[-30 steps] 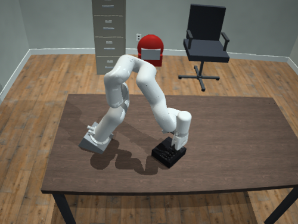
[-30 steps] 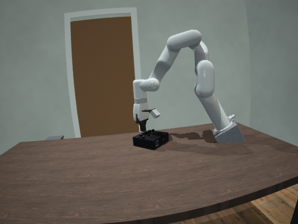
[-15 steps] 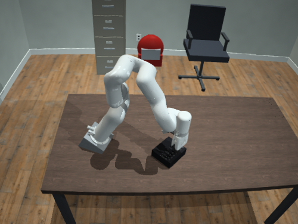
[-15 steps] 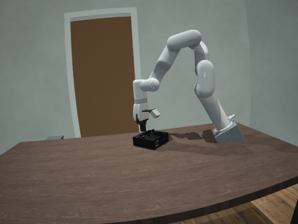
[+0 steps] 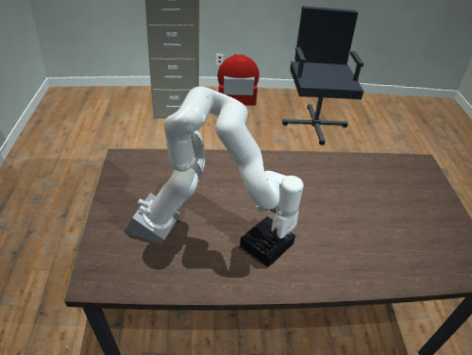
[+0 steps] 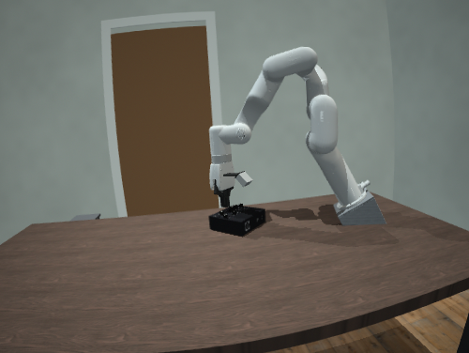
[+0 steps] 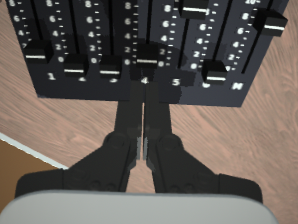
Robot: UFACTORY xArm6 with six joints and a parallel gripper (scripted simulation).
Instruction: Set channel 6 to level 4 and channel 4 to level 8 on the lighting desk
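The channel 4 fader cap is 20 mm behind my hand, 20 mm to the left of it and 30 mm below it. Also, from my hand: channel 6 cap: 20 mm ahead, 40 mm to the left, 30 mm below; channel 2 cap: 40 mm behind, 20 mm to the right, 30 mm below; channel 3 cap: 30 mm behind, 30 mm below.
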